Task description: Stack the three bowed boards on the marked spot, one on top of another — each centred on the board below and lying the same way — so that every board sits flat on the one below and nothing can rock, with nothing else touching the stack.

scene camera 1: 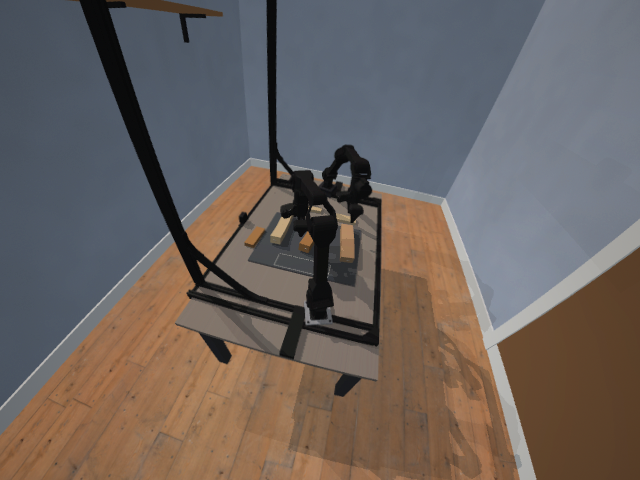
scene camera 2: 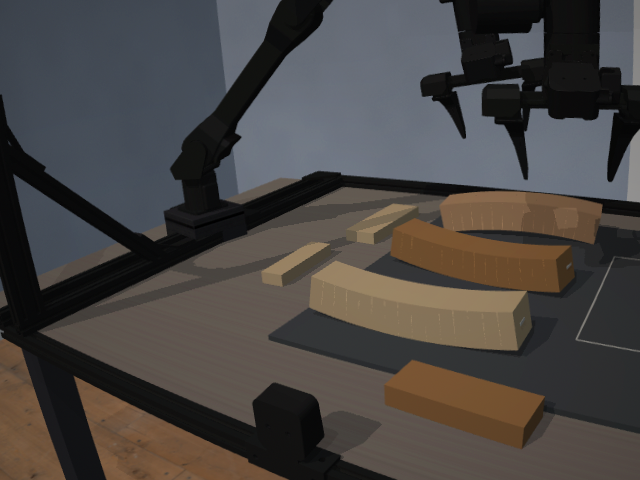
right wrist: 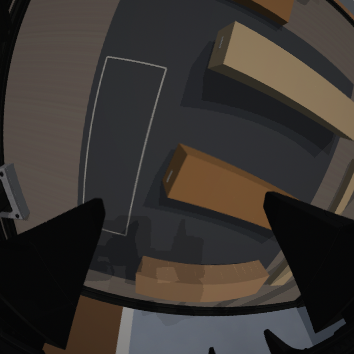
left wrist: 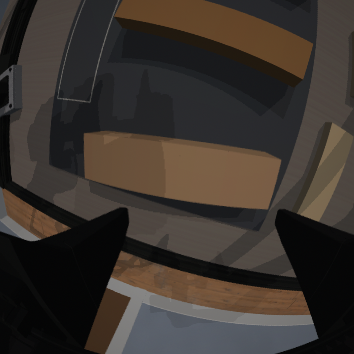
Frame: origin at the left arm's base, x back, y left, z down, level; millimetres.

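Seen in the pictures: left gripper, between the fingertips: (scene camera 1: pixel 350 217) (scene camera 2: pixel 494 134) (right wrist: pixel 239 338) (left wrist: pixel 205 217); right gripper, between the fingertips: (scene camera 2: pixel 567 180) (right wrist: pixel 185 203); left arm's base, origin of its link: (scene camera 1: pixel 327 185) (scene camera 2: pixel 202 207); right arm's base, origin of its link: (scene camera 1: pixel 318 311) (left wrist: pixel 1 92).
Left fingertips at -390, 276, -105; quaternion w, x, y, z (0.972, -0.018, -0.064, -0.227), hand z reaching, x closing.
Note:
Offsets run from my left fingertips to a thing's top centre, as dx, dy, dz. Level surfaces: height alone.
Three bowed boards lie apart on the dark mat @[dz +151] (scene camera 2: pixel 351 351): a pale one @[-97, -318, +99] (scene camera 1: pixel 281 230) (scene camera 2: pixel 418 310) (right wrist: pixel 290 80), a darker orange one @[-70, -157, +99] (scene camera 2: pixel 480 258) (left wrist: pixel 215 35) (right wrist: pixel 225 182) in the middle, and a light tan one @[-31, +19, +96] (scene camera 1: pixel 346 237) (scene camera 2: pixel 501 217) (left wrist: pixel 200 172) (right wrist: pixel 200 287). The white-outlined marked spot (scene camera 2: pixel 595 298) (left wrist: pixel 74 100) (right wrist: pixel 136 61) has no board on it. My right gripper (scene camera 2: pixel 568 179) (right wrist: pixel 185 203) is open and empty, high above the boards. My left gripper (scene camera 2: pixel 494 134) (left wrist: pixel 205 217) is open and empty, high up behind it in scene camera 2.
A flat orange block @[-225, -405, +135] (scene camera 1: pixel 255 236) (scene camera 2: pixel 460 400) (right wrist: pixel 267 7) lies beside the mat. Two small pale blocks @[+149, -273, +140] (scene camera 2: pixel 297 263) @[+167, -72, +139] (scene camera 2: pixel 385 223) lie past the boards' far ends from the marked spot. A black box (scene camera 2: pixel 289 421) stands on the frame at the table's edge. The grippers hang close together.

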